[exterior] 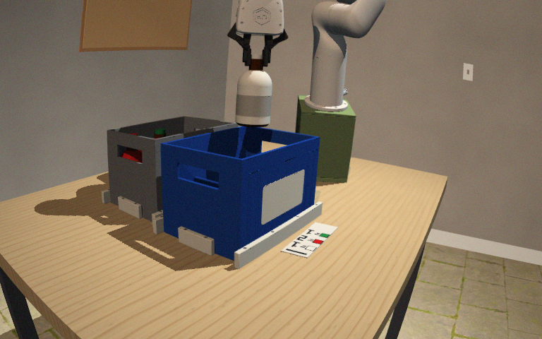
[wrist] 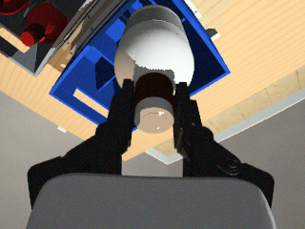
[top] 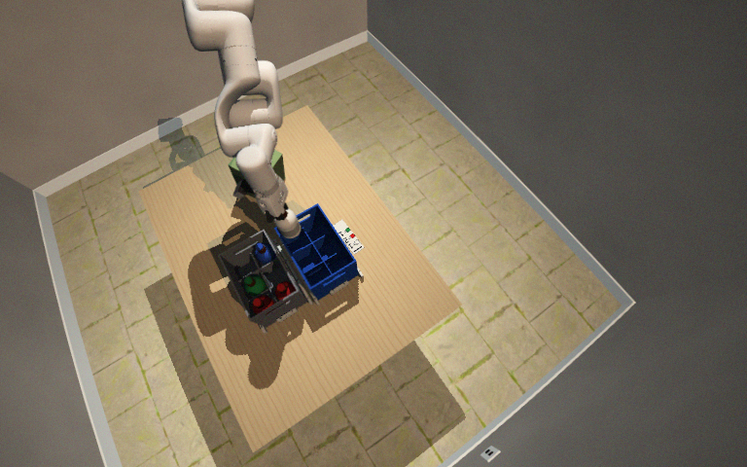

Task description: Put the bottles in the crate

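Now: the white-label bottle 70 mm below my hand. Also, from my hand: grey crate (250 mm below, 170 mm to the right, 90 mm ahead); blue crate (250 mm below, 80 mm ahead, 50 mm to the left); blue-label bottle (250 mm below, 130 mm to the right).
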